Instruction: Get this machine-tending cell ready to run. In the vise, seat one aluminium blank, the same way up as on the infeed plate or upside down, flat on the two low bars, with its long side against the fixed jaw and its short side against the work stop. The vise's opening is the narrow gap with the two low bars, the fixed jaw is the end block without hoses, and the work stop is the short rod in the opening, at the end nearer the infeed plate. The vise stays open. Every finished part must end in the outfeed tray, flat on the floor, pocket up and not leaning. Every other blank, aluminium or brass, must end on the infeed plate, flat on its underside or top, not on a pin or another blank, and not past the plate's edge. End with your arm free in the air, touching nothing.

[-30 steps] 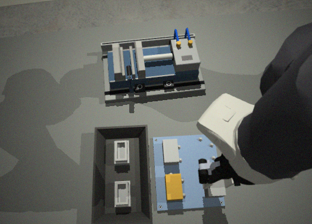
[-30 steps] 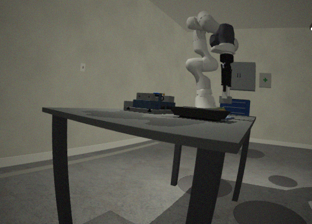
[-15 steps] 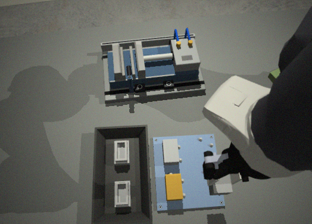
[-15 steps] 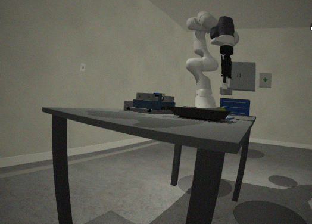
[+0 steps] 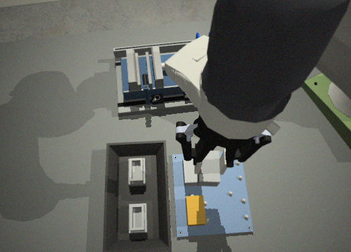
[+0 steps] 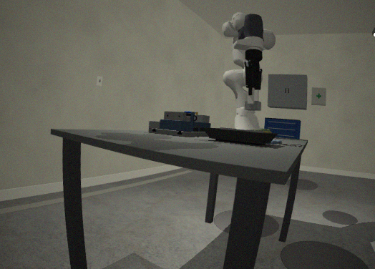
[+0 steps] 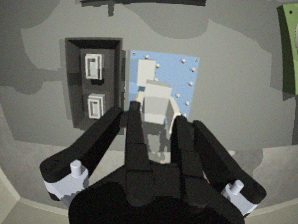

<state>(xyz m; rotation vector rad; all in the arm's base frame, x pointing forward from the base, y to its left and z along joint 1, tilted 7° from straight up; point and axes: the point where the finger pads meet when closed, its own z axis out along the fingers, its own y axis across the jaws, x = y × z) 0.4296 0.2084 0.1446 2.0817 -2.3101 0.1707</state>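
My gripper is now 29 cm to the left of the moving jaw, 11 cm above it and 9 cm short of it. Also, from my hand: hose block 30 cm to the right, 11 cm below, 4 cm behind; work stop 24 cm to the right, 12 cm ahead, 9 cm below; brass blank 16 cm below, 6 cm to the left, 2 cm ahead.
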